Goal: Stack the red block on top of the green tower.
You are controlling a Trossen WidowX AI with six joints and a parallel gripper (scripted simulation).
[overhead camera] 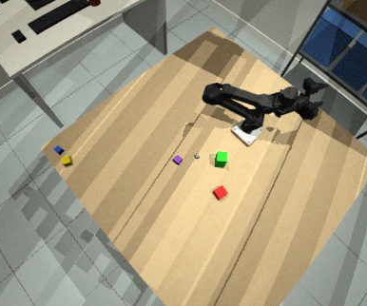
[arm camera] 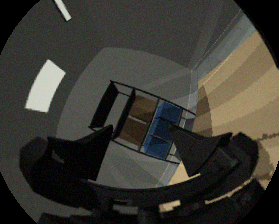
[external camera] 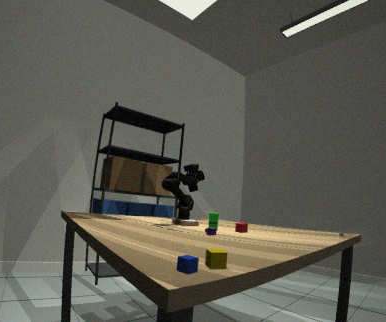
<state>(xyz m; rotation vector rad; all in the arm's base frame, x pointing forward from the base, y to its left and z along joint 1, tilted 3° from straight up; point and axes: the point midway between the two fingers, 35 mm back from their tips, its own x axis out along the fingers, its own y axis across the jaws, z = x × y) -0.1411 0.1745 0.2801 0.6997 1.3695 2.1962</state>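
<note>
Right now the red block is 520 mm ahead of my gripper tip, 300 mm below it and 140 mm to the right of it. From my gripper tip the other things lie so: purple block (500 mm ahead, 390 mm to the right, 310 mm below); then small dark object (430 mm ahead, 330 mm to the right, 320 mm below); then yellow block (830 mm to the right, 820 mm ahead, 310 mm below).
</note>
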